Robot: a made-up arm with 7 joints. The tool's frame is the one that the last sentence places.
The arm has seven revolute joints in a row. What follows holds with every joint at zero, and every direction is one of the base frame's. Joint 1 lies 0.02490 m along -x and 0.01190 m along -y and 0.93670 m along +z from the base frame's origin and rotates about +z. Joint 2 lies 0.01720 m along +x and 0.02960 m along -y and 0.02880 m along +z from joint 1 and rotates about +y. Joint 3 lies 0.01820 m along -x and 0.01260 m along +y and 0.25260 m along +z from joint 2 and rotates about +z. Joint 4 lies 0.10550 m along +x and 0.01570 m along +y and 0.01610 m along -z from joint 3 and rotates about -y. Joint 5 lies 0.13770 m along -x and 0.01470 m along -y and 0.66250 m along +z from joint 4 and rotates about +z. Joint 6 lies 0.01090 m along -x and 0.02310 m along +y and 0.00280 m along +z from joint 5 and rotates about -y. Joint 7 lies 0.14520 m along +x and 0.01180 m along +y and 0.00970 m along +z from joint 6 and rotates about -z. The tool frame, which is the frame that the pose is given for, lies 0.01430 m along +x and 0.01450 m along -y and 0.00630 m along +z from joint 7; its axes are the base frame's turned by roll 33.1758, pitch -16.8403 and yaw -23.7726 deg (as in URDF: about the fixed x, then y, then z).
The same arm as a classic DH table. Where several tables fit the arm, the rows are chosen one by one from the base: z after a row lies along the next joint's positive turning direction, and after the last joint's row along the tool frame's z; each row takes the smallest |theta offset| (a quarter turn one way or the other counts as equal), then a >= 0, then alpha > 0; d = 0 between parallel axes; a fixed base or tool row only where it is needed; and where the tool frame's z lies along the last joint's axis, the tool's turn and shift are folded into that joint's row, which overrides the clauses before.
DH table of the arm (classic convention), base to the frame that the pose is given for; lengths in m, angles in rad. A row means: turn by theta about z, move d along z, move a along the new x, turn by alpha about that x. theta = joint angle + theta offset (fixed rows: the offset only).
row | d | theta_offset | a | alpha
base (fixed) | 0 | 0.4458 | -0.0276 | 0
joint 1 | 0.9655 | -0.4458 | 0.0172 | -1.5708
joint 2 | -0.017 | 0 | -0.0182 | 1.5708
joint 3 | 0.2365 | 0 | 0.1055 | 1.5708
joint 4 | -0.001 | 0 | -0.1377 | -1.5708
joint 5 | 0.6653 | 0 | -0.0109 | 1.5708
joint 6 | -0.0349 | 0 | 0.1452 | 1.5708
joint 7 | -0.0171 | 0.832 | 0.0203 | -2.4999
tool (fixed) | -0.0014 | 0.5053 | 0 | 0

